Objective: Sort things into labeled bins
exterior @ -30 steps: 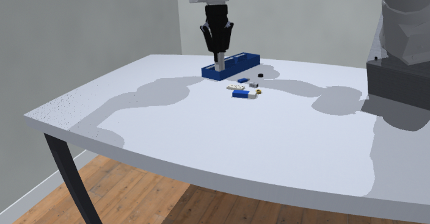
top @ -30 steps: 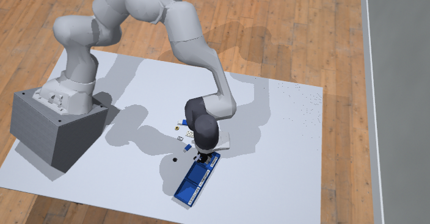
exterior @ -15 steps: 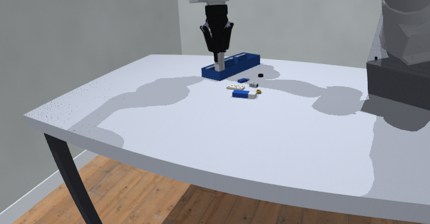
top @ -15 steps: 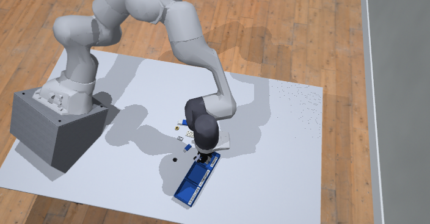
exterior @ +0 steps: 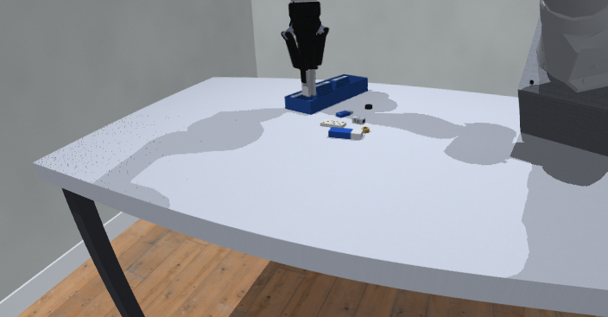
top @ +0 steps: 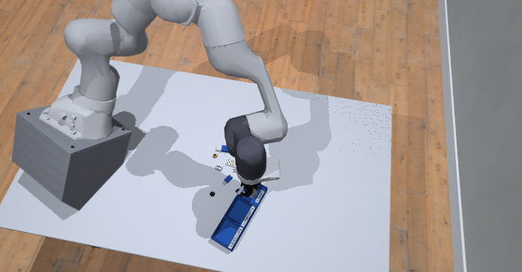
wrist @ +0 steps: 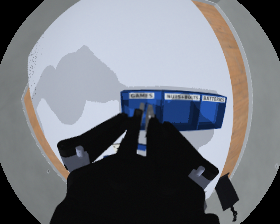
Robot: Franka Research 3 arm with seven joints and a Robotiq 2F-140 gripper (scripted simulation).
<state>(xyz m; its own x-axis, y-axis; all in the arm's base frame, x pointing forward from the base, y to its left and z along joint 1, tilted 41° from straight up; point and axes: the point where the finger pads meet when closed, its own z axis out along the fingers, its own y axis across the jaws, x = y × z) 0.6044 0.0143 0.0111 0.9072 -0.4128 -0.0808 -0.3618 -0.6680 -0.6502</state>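
My hand is 14 cm past the black disc, 6 cm above it and 5 cm to the left of it. The rest, counted from my hand: grey block 16 cm behind, 6 cm to the left, 5 cm below; then cream domino 12 cm behind, 9 cm to the left, 6 cm below; then blue block 11 cm behind, 6 cm below, 2 cm to the left.
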